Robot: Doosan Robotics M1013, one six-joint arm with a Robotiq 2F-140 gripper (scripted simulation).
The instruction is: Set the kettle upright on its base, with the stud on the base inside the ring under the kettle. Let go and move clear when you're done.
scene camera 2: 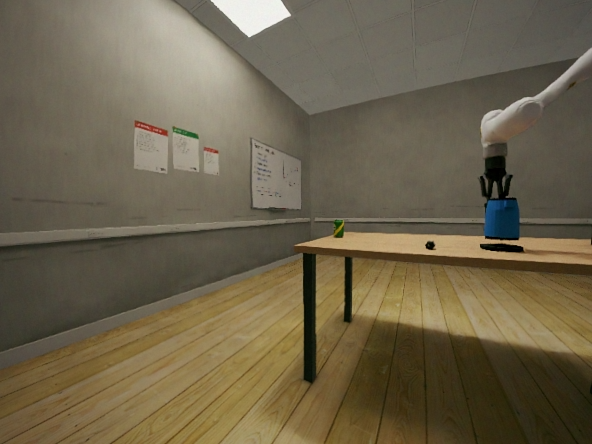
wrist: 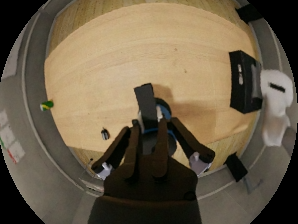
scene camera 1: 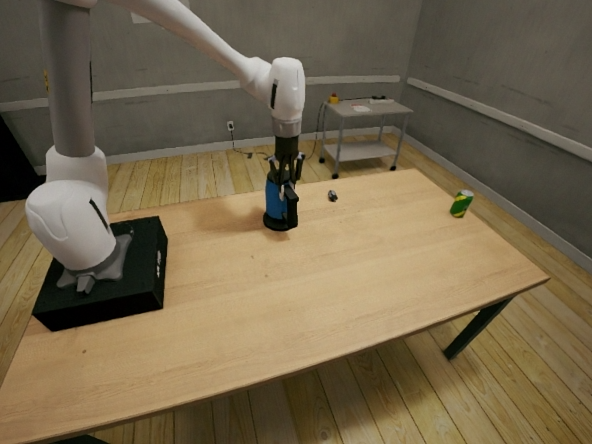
Scene:
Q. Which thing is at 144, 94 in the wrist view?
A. A blue kettle.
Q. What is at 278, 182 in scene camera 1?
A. My gripper.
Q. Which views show the blue kettle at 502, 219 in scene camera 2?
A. Scene camera 2, the wrist view and scene camera 1: all of them.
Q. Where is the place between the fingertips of my gripper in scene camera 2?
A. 494, 212

